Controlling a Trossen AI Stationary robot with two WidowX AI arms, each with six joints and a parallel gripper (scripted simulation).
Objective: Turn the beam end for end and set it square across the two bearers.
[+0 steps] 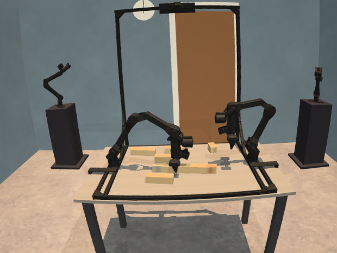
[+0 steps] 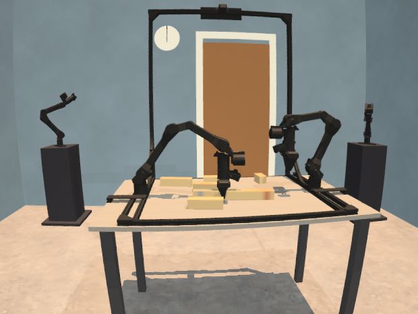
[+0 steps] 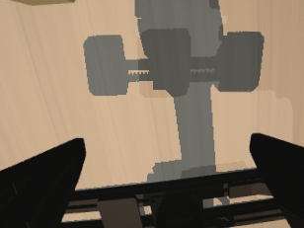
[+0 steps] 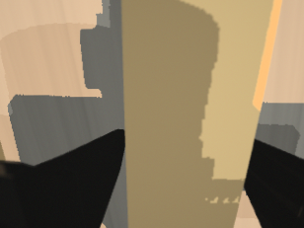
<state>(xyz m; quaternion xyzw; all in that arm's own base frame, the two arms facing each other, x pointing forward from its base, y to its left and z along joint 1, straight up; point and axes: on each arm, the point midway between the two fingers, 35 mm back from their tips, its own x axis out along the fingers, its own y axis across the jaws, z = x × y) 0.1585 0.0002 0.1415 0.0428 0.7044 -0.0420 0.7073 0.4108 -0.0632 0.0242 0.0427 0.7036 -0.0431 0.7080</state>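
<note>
The beam lies 50 mm to the left of my right hand, 20 mm below it and 10 mm ahead of it.
</note>
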